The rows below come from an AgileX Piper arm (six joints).
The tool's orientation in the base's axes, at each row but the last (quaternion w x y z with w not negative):
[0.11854 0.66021 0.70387 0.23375]
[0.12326 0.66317 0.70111 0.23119]
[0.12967 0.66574 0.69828 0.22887]
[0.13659 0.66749 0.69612 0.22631]
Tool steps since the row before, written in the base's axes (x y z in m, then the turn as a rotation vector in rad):
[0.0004 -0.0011 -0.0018 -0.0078 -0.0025 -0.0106]
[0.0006 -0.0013 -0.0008 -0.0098 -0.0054 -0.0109]
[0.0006 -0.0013 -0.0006 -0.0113 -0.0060 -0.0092]
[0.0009 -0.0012 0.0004 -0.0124 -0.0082 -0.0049]
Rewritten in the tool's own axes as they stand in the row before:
[-0.0014 -0.0005 0.0016 -0.0032 -0.0120 0.0050]
[-0.0014 0.0001 0.0008 -0.0059 -0.0139 0.0038]
[-0.0014 0.0002 0.0006 -0.0062 -0.0144 0.0016]
[-0.0012 0.0010 -0.0001 -0.0078 -0.0132 -0.0030]

